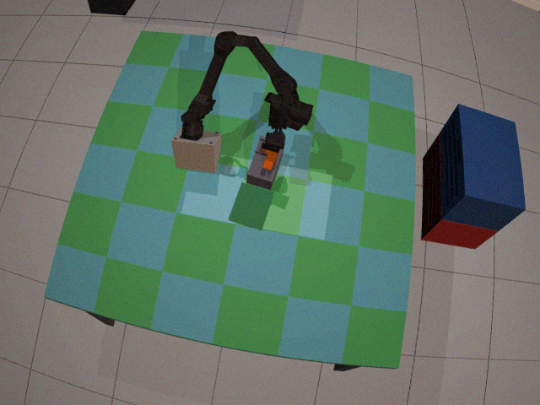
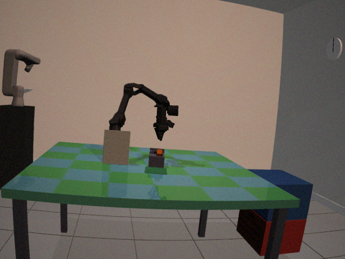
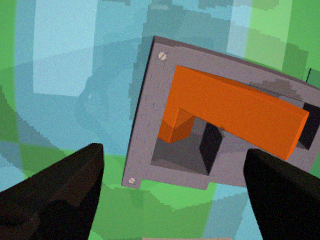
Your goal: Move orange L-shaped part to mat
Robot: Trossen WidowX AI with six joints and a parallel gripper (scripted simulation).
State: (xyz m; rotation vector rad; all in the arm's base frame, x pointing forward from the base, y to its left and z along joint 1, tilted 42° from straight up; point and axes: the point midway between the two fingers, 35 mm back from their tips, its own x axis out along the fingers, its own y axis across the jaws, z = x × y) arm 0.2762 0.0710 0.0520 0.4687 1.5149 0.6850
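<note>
My gripper tip is 1 cm past the orange L-shaped part, 3 cm to the left of it and 10 cm above it. Round my gripper tip: dark green mat (3 cm behind, 21 cm to the right, 16 cm below).
</note>
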